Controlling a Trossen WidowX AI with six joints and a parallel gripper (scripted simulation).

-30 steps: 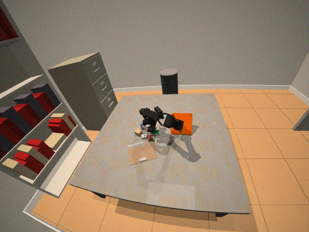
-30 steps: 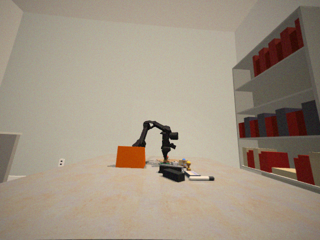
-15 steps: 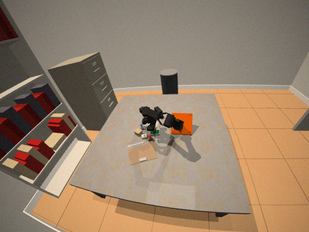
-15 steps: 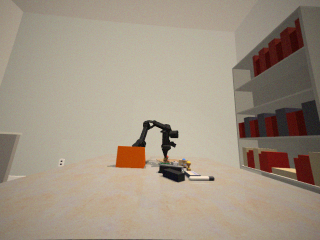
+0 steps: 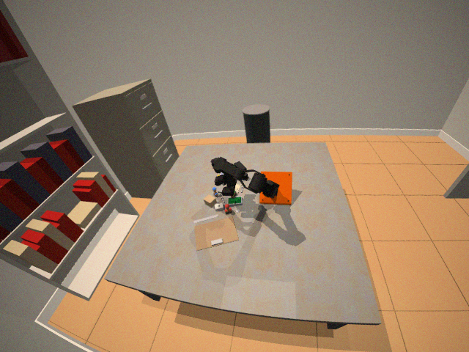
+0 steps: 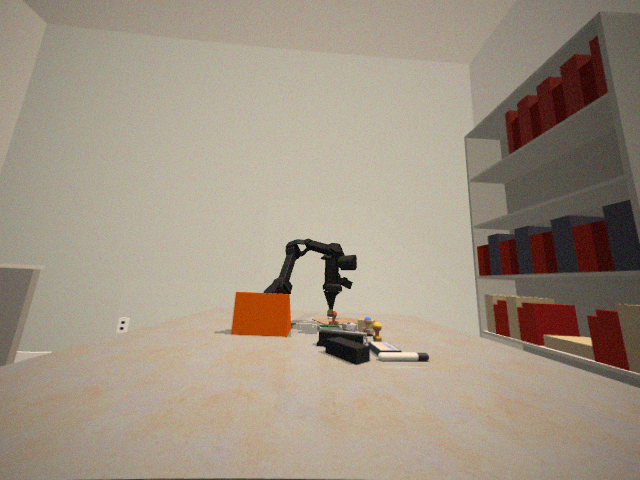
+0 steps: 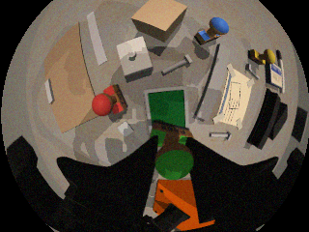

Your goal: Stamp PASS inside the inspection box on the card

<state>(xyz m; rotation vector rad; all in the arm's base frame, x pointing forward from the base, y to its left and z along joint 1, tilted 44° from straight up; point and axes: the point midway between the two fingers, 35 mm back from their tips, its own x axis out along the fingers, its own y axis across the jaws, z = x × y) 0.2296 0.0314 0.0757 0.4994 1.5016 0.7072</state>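
Now: the cream card 120 mm to the right of my gripper tip, 90 mm below it and 50 mm ahead of it. From my gripper tip the other things lie so: red-knobbed stamp (80 mm to the left, 60 mm below, 10 mm ahead); then green ink pad (80 mm below); then green-knobbed stamp (10 mm below).
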